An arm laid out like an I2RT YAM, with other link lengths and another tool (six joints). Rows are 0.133 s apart.
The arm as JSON. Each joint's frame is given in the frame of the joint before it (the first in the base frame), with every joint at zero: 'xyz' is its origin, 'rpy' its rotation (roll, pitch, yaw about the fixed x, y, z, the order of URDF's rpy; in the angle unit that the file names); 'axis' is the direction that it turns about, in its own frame. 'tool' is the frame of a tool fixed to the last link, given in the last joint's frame.
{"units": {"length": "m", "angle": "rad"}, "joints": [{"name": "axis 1", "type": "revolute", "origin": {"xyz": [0.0, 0.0, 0.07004], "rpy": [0.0, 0.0, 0.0]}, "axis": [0.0, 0.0, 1.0]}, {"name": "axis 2", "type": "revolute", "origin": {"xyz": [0.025, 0.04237, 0.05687], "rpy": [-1.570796, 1.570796, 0.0]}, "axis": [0.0, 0.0, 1.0]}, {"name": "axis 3", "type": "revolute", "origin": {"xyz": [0.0, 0.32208, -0.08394], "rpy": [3.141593, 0.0, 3.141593]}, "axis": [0.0, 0.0, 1.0]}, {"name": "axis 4", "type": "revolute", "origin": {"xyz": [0.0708, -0.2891, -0.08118], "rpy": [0.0, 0.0, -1.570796]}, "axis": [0.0, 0.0, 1.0]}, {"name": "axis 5", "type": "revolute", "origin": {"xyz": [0.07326, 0.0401, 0.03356], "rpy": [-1.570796, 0.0, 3.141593]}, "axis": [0.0, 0.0, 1.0]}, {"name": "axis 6", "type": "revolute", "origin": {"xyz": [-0.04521, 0.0, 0.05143], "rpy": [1.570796, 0.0, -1.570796]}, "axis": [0.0, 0.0, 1.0]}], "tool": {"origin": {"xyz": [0.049, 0.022, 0.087], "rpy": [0.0, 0.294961, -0.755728]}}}
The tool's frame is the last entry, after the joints.
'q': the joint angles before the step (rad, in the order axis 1, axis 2, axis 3, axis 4, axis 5, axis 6). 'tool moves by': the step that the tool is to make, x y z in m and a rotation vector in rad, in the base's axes. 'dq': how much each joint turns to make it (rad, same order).
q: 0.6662, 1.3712, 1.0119, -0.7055, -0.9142, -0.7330
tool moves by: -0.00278, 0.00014, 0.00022, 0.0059, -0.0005, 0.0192
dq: 0.0000, 0.0000, 0.0000, -0.0153, -0.0130, -0.0244
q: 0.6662, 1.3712, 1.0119, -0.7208, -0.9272, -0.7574
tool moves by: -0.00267, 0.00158, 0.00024, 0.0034, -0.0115, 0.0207
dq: 0.0065, 0.0000, -0.0001, -0.0083, -0.0027, -0.0244
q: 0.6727, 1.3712, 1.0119, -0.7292, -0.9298, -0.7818
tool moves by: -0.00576, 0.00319, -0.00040, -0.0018, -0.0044, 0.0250
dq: 0.0168, 0.0001, 0.0000, -0.0100, -0.0001, -0.0154
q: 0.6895, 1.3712, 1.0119, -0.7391, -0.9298, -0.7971
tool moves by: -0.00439, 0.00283, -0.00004, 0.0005, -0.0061, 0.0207
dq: 0.0137, 0.0000, 0.0000, -0.0054, 0.0000, -0.0130
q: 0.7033, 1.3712, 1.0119, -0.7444, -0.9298, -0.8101
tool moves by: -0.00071, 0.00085, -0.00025, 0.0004, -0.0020, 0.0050
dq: 0.0030, 0.0011, 0.0000, 0.0000, 0.0000, -0.0037
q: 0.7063, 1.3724, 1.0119, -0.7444, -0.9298, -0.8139
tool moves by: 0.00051, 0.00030, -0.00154, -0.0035, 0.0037, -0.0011
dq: 0.0000, 0.0045, 0.0000, 0.0007, 0.0007, 0.0015
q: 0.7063, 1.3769, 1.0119, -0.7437, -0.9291, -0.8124
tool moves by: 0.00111, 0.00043, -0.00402, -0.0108, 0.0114, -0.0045
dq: 0.0000, 0.0111, 0.0000, 0.0004, 0.0027, 0.0062
